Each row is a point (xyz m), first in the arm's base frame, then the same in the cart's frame.
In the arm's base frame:
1: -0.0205 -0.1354 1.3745
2: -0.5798 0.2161 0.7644
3: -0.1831 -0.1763 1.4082
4: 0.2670 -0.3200 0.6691
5: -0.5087 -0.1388 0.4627
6: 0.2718 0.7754 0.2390
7: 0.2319 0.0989 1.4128
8: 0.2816 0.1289 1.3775
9: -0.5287 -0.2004 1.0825
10: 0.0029 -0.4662 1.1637
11: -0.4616 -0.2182 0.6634
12: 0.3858 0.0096 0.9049
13: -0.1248 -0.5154 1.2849
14: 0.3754 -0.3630 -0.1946
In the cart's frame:
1: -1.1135 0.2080 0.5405
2: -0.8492 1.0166 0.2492
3: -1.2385 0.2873 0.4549
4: -0.4262 0.1058 0.1778
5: -0.6437 0.8356 -0.1342
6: 0.1630 0.9275 0.7799
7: -0.9554 0.1647 0.8458
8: -0.8932 0.1593 0.8725
9: -1.1693 0.6187 0.1210
10: -1.0023 0.0478 0.1993
11: -0.7976 0.6897 -0.0721
12: -0.4801 0.1564 0.5936
13: -1.1809 0.0700 0.1667
14: 0.3220 0.2695 -0.2381

